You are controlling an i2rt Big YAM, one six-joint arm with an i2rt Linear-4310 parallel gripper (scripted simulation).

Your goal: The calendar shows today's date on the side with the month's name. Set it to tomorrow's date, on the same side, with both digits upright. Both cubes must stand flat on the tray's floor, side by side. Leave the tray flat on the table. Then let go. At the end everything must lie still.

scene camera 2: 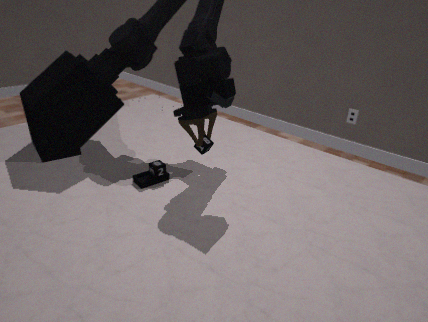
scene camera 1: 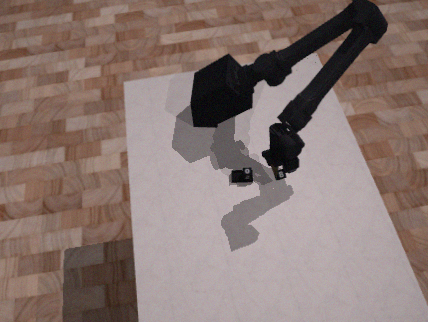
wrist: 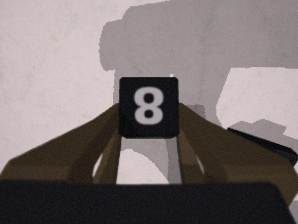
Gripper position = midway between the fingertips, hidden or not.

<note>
I see my gripper (scene camera 2: 203,143).
My gripper shows as well in the wrist view (wrist: 148,112).
</note>
